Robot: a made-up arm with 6 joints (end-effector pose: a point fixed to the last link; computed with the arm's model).
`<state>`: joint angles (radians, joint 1 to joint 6).
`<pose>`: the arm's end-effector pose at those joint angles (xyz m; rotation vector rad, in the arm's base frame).
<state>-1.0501 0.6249 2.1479 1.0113 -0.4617 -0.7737</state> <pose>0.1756 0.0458 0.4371 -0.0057 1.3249 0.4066</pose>
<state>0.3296 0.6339 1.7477 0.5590 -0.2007 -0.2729</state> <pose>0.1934 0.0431 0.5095 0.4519 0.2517 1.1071</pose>
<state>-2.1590 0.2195 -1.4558 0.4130 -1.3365 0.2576</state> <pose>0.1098 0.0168 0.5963 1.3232 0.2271 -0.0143</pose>
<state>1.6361 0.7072 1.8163 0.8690 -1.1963 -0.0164</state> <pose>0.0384 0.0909 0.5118 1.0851 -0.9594 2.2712</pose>
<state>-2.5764 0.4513 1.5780 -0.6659 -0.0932 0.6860</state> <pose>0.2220 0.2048 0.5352 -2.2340 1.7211 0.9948</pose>
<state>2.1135 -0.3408 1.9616 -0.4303 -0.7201 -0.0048</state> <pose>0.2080 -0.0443 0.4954 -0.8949 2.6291 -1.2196</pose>
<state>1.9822 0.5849 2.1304 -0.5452 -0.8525 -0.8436</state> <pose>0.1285 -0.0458 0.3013 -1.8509 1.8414 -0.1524</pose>
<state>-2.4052 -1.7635 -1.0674 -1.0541 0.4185 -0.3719</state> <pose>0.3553 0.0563 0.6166 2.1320 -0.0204 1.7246</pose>
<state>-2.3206 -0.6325 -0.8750 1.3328 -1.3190 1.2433</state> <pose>0.1546 0.1632 0.5224 1.3877 0.0702 0.1420</pose>
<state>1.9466 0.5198 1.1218 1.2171 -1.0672 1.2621</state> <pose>0.1577 0.1049 0.3710 -0.7723 -0.3372 1.8432</pose>
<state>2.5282 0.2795 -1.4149 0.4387 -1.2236 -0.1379</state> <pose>0.1423 0.1593 0.6138 -0.1155 -0.0738 -0.2609</pose>
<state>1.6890 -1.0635 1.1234 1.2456 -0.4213 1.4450</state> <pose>0.2927 -0.0947 0.6756 -1.8181 -0.3190 0.3317</pose>
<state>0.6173 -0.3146 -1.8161 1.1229 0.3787 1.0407</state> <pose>0.0416 0.0640 0.2573 0.0287 -0.5398 -1.8299</pose>
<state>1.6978 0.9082 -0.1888 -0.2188 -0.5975 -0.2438</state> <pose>-0.0593 0.1172 0.6564 -0.2715 -1.0098 0.3391</pose>
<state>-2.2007 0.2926 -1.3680 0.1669 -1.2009 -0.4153</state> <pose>0.1162 -0.0785 0.6311 1.2410 -0.3166 -0.6098</pose>
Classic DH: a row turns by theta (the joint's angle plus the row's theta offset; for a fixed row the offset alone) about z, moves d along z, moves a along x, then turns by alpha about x. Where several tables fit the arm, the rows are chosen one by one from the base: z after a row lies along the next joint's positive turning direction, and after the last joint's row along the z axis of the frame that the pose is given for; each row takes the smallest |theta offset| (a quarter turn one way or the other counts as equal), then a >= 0, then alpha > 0; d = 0 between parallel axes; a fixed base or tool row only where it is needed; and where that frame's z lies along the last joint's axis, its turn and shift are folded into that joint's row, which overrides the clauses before.
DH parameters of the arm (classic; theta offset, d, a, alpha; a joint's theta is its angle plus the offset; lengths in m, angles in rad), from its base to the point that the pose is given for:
base (fixed): 1.4686 0.5193 0.0894 1.6365
joint 1: 0 0.0583 0.0725 1.505
joint 2: 1.4686 0.0415 0.0396 1.5708
joint 3: 0 -0.1752 -0.0636 -1.5708
joint 4: 1.5708 -0.0746 0.0332 1.5708
joint 5: -0.4305 -0.1544 0.024 -1.7463
joint 6: 0 -0.1244 -0.1185 -1.3953
tool (fixed): 2.7111 -0.0824 0 0

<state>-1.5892 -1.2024 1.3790 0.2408 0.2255 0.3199</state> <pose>0.2214 0.1332 0.2707 0.9783 -1.7867 -2.2794</pose>
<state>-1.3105 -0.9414 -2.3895 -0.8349 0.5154 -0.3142</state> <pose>0.2312 -0.2316 0.4308 -0.5035 1.5289 -1.0392</pose>
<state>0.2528 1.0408 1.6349 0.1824 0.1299 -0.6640</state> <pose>0.1552 -0.0805 0.6058 0.6148 -0.3973 0.1920</pose>
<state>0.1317 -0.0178 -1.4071 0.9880 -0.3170 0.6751</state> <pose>-0.0289 0.0105 0.4730 -1.6351 -0.5644 -1.1693</pose>
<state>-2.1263 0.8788 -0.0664 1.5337 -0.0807 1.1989</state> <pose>-0.1072 0.2279 0.4651 1.4368 0.0966 1.9502</pose>
